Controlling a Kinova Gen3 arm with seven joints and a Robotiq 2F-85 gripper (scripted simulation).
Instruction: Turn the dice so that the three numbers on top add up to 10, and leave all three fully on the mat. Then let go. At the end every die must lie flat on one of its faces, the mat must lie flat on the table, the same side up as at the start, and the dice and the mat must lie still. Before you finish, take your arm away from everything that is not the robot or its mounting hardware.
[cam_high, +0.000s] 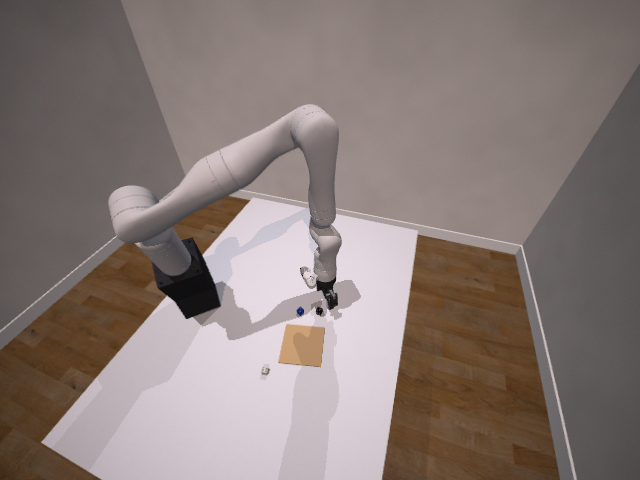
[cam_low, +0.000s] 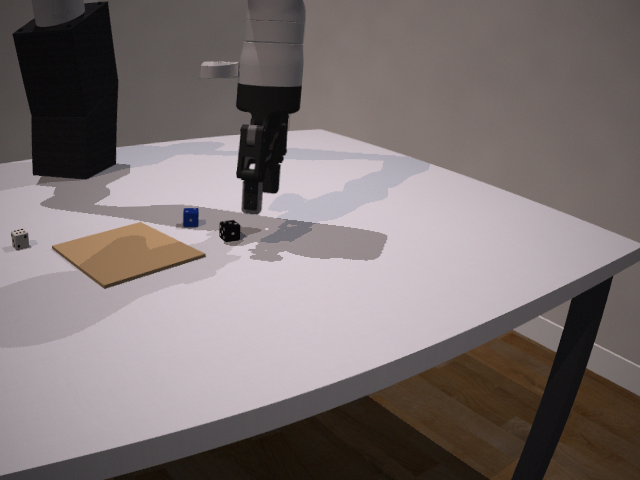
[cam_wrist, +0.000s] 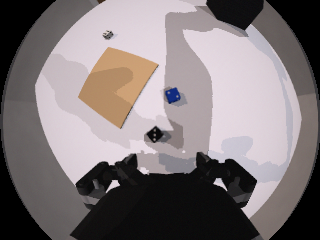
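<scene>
My gripper is now 4 cm to the left of the black die, 4 cm above it and 1 cm past it. Also, from my hand: blue die 8 cm behind, 6 cm to the right, 4 cm below; white die 30 cm to the right, 10 cm behind, 4 cm below; tan mat 17 cm to the right, 5 cm below, 2 cm behind.
</scene>
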